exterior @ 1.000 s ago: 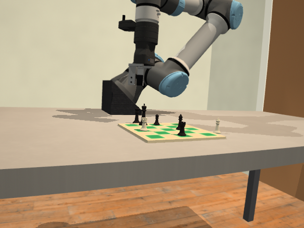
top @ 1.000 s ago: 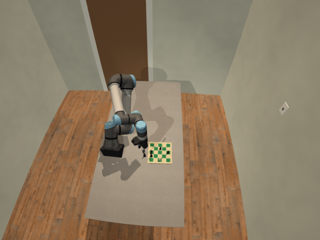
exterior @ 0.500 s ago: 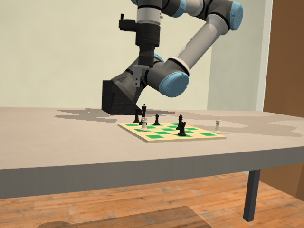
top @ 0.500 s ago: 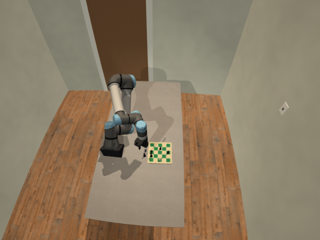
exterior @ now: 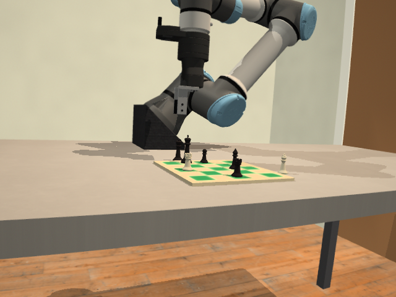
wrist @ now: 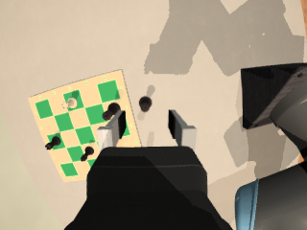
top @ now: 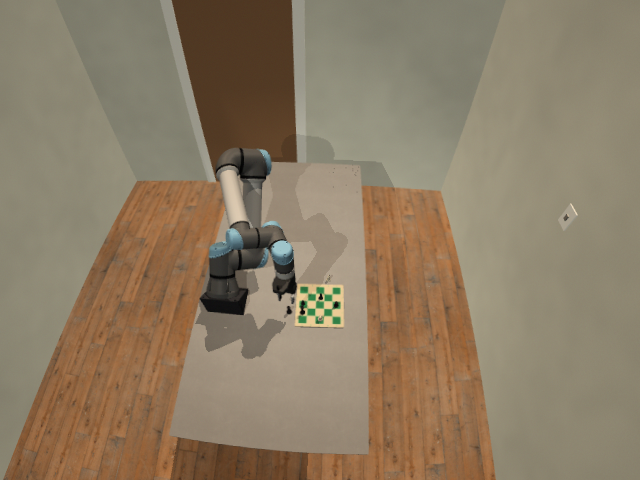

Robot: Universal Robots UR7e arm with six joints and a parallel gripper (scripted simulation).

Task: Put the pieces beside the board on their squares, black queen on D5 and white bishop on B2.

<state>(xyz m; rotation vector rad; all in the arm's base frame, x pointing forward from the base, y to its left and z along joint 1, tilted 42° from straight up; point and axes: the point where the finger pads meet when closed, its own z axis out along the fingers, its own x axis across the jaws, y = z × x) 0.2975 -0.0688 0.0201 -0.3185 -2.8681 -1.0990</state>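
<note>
Now: the black queen 11 cm below my hand. Also, from my hand: chessboard (14 cm ahead, 4 cm to the left, 13 cm below); black pawn (6 cm ahead, 4 cm to the left, 11 cm below); black king (6 cm ahead, 9 cm below).
</note>
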